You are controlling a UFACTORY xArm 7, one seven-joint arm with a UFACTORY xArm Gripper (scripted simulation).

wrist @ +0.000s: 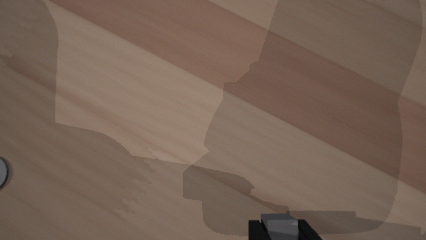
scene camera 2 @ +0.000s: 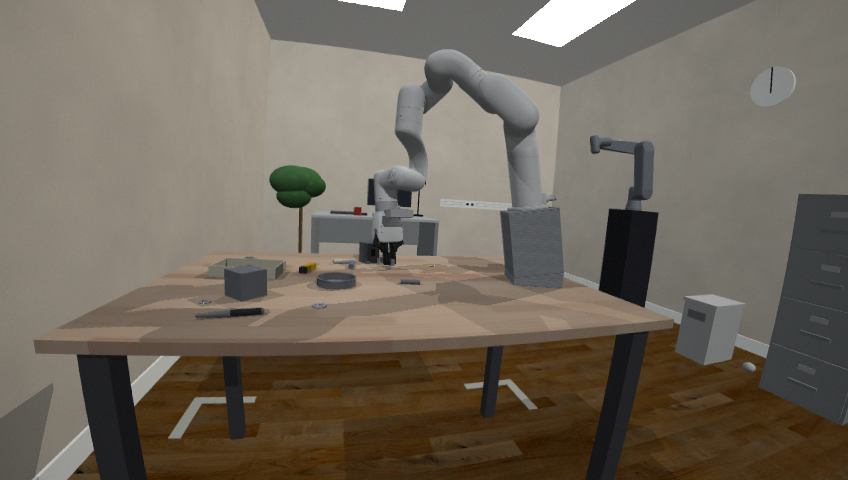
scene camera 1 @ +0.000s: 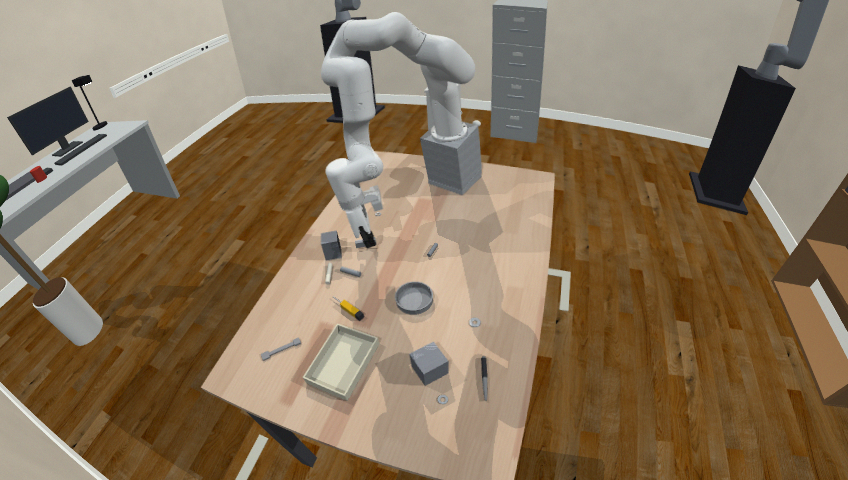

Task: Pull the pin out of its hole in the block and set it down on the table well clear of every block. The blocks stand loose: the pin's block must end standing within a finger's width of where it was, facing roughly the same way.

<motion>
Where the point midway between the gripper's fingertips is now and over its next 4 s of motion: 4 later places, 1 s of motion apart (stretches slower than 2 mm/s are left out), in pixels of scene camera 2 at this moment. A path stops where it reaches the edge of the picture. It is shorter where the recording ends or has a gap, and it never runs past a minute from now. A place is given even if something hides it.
My gripper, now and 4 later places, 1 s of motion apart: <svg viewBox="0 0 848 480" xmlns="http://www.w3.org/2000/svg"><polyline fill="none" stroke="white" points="389,264 389,267 389,267 390,262 392,254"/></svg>
</motion>
